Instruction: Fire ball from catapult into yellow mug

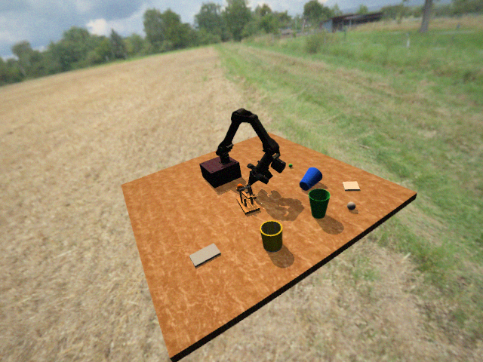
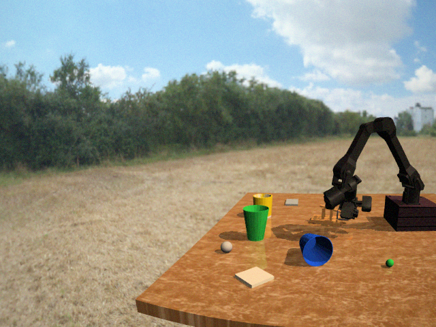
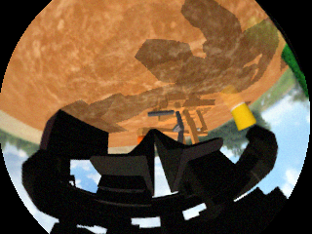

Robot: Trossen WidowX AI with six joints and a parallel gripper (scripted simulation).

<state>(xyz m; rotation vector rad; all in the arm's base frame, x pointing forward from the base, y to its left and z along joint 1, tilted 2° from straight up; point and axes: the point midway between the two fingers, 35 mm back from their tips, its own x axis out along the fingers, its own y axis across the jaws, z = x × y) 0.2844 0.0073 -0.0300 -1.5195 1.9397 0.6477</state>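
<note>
The orange ball is 30 mm behind my gripper tip and 40 mm to the right of it. Round my gripper tip: small green ball 70 mm behind, 370 mm to the left, 50 mm below; then wooden catapult 40 mm ahead, 40 mm to the right, 10 mm below; then green cup 370 mm ahead, 150 mm to the left, 30 mm below.
</note>
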